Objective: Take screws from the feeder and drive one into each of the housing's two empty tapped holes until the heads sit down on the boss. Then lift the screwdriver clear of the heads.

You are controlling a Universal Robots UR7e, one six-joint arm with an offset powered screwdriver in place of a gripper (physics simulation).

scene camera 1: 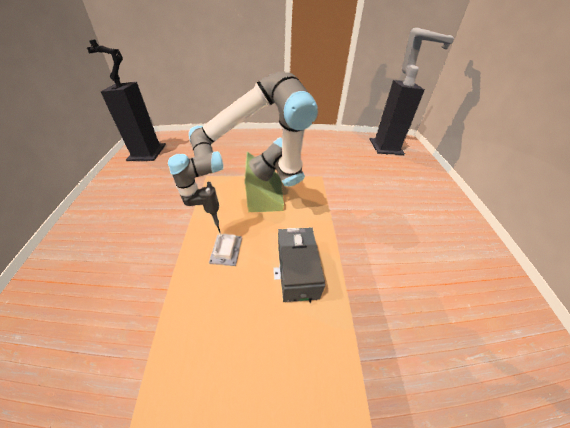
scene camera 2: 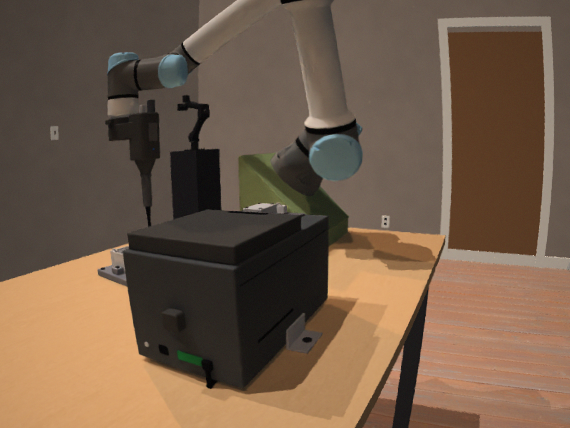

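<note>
The screwdriver (scene camera 1: 219,232) (scene camera 2: 149,224) points down, its tip at the far edge of the housing in scene camera 1. Whether a screw sits on the tip is too small to tell. The housing (scene camera 1: 226,247) (scene camera 2: 117,257) is a pale block on a grey base plate (scene camera 1: 217,260) (scene camera 2: 109,274); the feeder hides part of it in scene camera 2. Its tapped holes cannot be made out. The feeder (scene camera 1: 300,265) (scene camera 2: 187,295) is a dark box to the right of the housing in scene camera 1, with a pale pickup part (scene camera 1: 298,240) at its far end.
A green wedge-shaped mount (scene camera 1: 262,192) (scene camera 2: 255,175) stands at the arm's base, beyond the housing and feeder. A small bracket (scene camera 1: 276,273) (scene camera 2: 304,340) sticks out from the feeder's side. Dark pedestals (scene camera 1: 131,120) (scene camera 1: 399,117) with other arms stand near the back wall.
</note>
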